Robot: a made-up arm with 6 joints.
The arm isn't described. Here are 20 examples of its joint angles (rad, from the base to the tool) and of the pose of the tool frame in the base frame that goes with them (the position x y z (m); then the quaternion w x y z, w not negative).
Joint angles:
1: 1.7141 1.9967 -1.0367 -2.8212 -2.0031 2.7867
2: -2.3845 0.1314 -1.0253 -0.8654 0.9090 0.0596
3: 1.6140 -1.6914 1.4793 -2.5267 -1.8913 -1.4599
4: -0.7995 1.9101 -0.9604 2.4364 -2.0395 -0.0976
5: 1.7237 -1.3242 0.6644 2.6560 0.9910 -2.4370
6: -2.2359 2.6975 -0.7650 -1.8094 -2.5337 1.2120
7: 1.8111 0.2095 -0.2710 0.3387 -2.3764 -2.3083
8: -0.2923 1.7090 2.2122 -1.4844 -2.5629 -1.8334
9: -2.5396 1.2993 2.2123 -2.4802 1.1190 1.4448
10: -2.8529 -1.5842 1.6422 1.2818 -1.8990 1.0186
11: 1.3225 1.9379 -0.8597 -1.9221 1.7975 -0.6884
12: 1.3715 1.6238 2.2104 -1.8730 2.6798 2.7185
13: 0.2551 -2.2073 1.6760 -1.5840 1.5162 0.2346
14: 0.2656 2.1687 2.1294 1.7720 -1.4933 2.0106
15: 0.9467 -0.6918 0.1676 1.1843 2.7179 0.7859
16: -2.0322 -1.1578 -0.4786 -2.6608 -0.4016 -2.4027
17: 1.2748 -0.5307 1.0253 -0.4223 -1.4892 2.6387
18: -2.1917 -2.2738 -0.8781 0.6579 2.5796 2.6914
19: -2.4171 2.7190 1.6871 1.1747 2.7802 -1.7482
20: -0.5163 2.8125 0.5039 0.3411 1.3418 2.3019
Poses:
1: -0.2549 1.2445 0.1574 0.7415 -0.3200 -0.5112 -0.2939
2: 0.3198 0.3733 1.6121 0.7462 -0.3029 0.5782 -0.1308
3: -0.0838 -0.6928 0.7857 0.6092 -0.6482 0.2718 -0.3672
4: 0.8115 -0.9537 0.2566 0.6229 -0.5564 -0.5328 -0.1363
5: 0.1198 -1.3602 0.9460 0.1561 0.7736 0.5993 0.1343
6: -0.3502 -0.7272 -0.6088 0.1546 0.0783 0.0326 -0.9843
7: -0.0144 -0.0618 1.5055 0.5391 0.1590 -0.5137 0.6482
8: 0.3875 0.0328 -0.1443 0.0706 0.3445 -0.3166 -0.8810
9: -0.4933 -0.2626 -0.2932 0.5366 0.7591 -0.2808 0.2387
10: 0.6938 0.3341 0.8450 0.4177 0.5627 -0.6755 -0.2294
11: 0.4825 1.1500 0.3599 0.2692 0.1671 0.7284 0.6074
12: 0.1383 0.3875 -0.1243 0.1207 0.4586 -0.4254 -0.7708
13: -0.8445 -0.4176 0.4341 0.5753 -0.2489 -0.2795 0.7273
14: 0.0032 -0.1811 -0.3834 0.5781 -0.3323 -0.2687 0.6951
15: -0.5097 -0.4939 1.2652 0.6260 -0.3002 -0.2436 -0.6772
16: 0.7479 1.3702 0.5790 0.1502 0.4324 -0.6842 -0.5678
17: -0.1899 -0.1637 1.5980 0.8977 0.0242 0.2893 0.3315
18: 0.4820 0.4234 -0.7157 0.0199 0.4918 -0.1283 -0.8609
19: 0.2179 -0.0233 -0.5392 0.1453 0.8303 0.5143 -0.1582
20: 0.0054 0.1410 -1.0932 0.8472 0.3347 -0.1837 -0.3695
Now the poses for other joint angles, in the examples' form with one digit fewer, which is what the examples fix.
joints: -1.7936 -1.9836 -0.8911 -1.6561 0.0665 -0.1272
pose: 0.260 0.886 -0.903 0.094 -0.703 0.095 -0.698
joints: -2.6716 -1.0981 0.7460 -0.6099 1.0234 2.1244
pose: 0.672 0.385 1.377 0.381 -0.824 0.279 0.314
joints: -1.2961 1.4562 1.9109 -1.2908 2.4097 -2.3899
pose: 0.072 -0.540 -0.119 0.869 -0.236 0.387 0.198
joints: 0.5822 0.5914 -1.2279 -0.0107 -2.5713 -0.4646
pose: 0.004 0.064 1.229 0.354 -0.590 -0.347 -0.637
